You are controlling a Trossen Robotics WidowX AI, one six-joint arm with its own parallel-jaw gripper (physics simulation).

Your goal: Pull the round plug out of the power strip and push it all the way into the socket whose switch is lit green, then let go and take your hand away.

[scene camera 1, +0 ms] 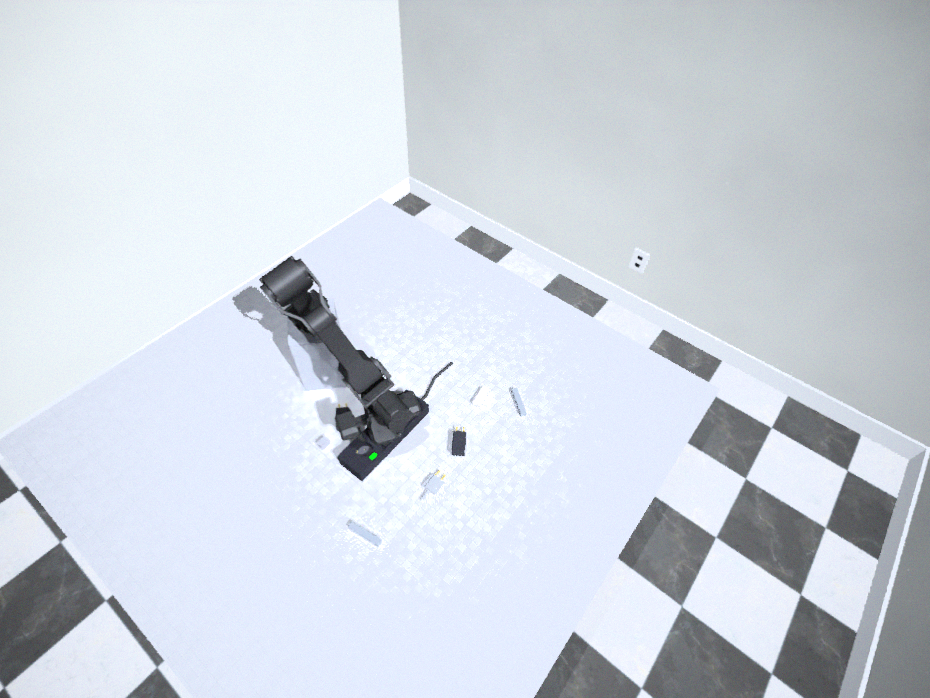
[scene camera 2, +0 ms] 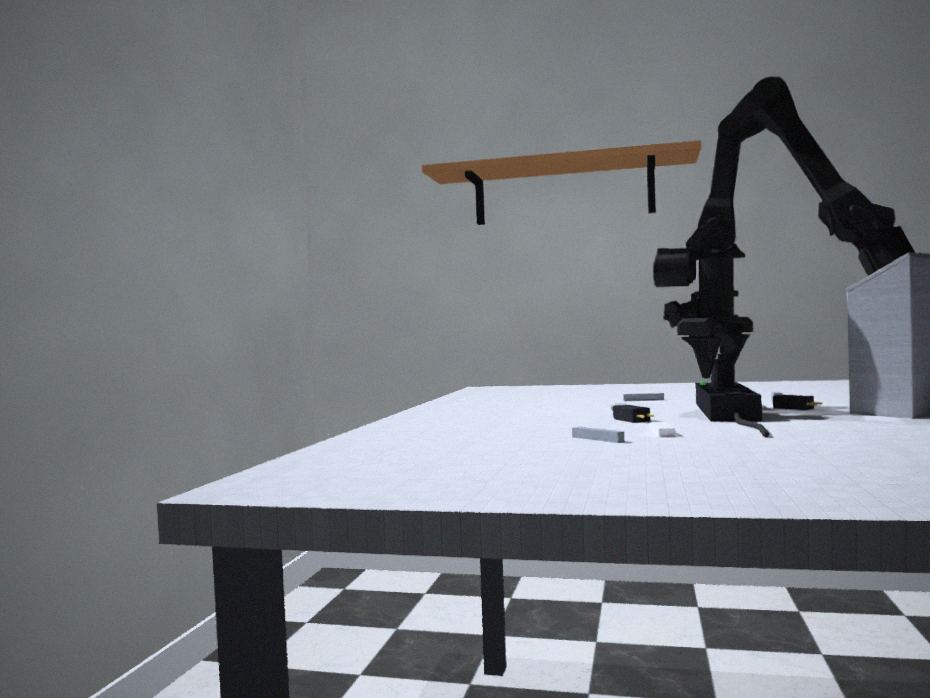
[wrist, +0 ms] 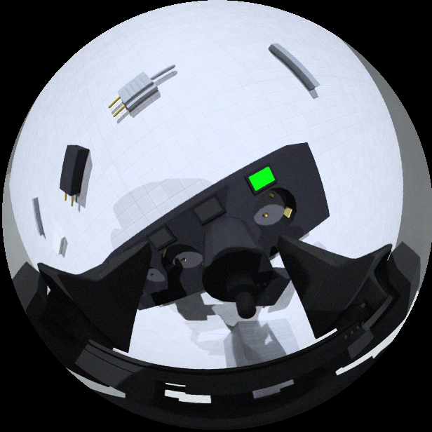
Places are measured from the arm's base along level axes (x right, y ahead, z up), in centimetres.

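Pixels of known places: gripper, fingertip midpoint: [scene camera 2: 716,376]; arm's base at its link origin: [scene camera 2: 896,269].
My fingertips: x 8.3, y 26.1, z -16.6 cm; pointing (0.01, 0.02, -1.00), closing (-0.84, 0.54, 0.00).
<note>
Ahead of a thing's pixels: the offset from my fingertips to its top centre. "spot": to the spot under its first point.
The black power strip [scene camera 1: 359,467] [scene camera 2: 732,405] [wrist: 312,190] lies on the table. Its green-lit switch @(spot: dx +5.3, dy +1.7, dz -1.7 cm) [scene camera 1: 373,456] [scene camera 2: 703,383] [wrist: 261,178] is beside an empty round socket @(spot: dx +4.9, dy -2.4, dz -3.7 cm) [scene camera 1: 362,450] [wrist: 270,214] near one end. The round black plug [wrist: 231,245] stands upright in the neighbouring socket, whose switch [wrist: 209,209] is dark. My gripper [scene camera 2: 716,368] [wrist: 214,246] is open and low over the strip, with one finger on each side of the plug in the wrist view. No grip on the plug shows. In scene camera 1 the arm hides the plug.
A black plug @(dx -11.3, dy +14.9, dz -3.8 cm) [scene camera 1: 458,441] [scene camera 2: 631,413] [wrist: 75,170] and a pale plug @(dx +0.6, dy +16.4, dz -4.6 cm) [scene camera 1: 433,482] [wrist: 137,91] lie beside the strip. Another black plug @(dx +0.1, dy -13.4, dz -3.8 cm) [scene camera 2: 793,401] lies on the arm's side. Grey bars [scene camera 1: 364,532] [scene camera 2: 597,434] [wrist: 295,67] lie farther out. The strip's cord @(spot: dx -23.9, dy -1.0, dz -5.4 cm) [scene camera 1: 437,379] [scene camera 2: 753,426] trails from one end.
</note>
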